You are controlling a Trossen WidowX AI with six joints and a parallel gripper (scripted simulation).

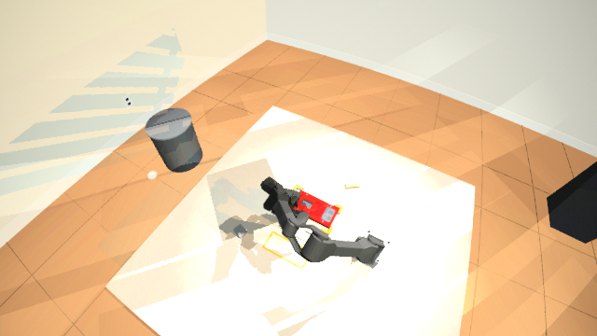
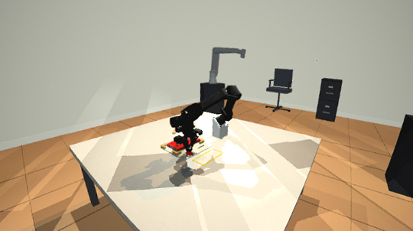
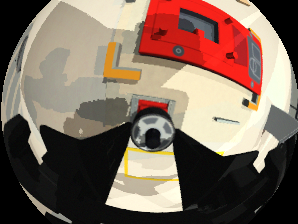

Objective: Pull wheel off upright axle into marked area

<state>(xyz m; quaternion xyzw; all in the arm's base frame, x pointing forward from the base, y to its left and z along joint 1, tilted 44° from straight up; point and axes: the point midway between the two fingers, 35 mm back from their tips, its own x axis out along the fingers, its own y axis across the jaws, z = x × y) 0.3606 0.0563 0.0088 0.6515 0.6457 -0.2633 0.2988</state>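
Right now my gripper tip is right at the pale hub.
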